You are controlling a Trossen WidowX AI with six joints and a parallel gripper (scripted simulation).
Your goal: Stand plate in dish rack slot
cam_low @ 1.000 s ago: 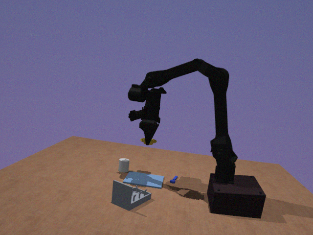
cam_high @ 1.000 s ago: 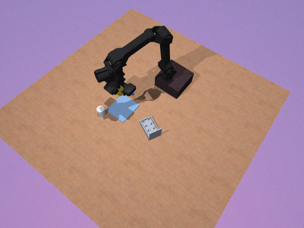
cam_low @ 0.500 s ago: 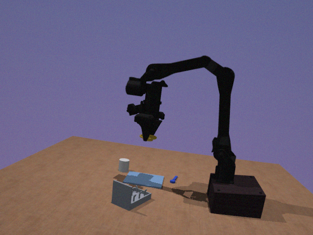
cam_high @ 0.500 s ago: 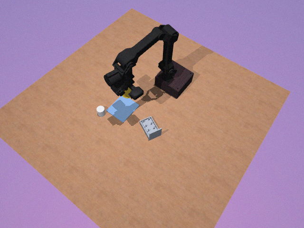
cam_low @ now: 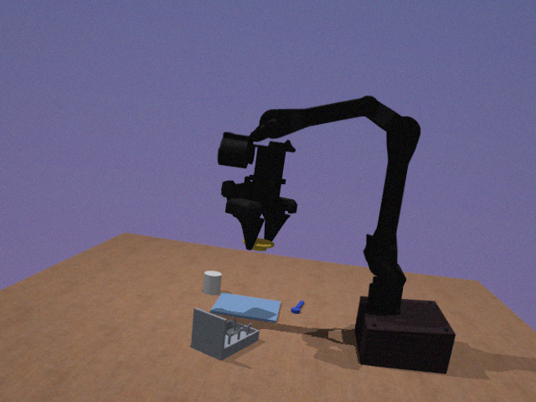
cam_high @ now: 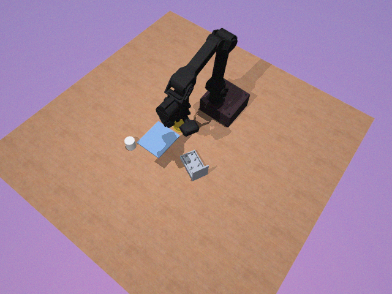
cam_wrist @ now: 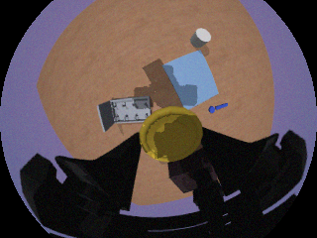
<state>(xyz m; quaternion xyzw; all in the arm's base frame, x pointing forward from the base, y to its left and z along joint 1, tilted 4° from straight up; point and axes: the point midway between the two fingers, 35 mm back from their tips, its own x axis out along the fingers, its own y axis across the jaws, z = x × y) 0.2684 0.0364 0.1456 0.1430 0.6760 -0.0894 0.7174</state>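
Right now my gripper tip is 2 cm short of the grey dish rack, 10 cm to the right of it and 15 cm above it. Round my gripper tip: yellow plate (1 cm above); then white cup (14 cm ahead, 17 cm to the right, 15 cm below); then blue spoon (8 cm behind, 17 cm to the right, 17 cm below).
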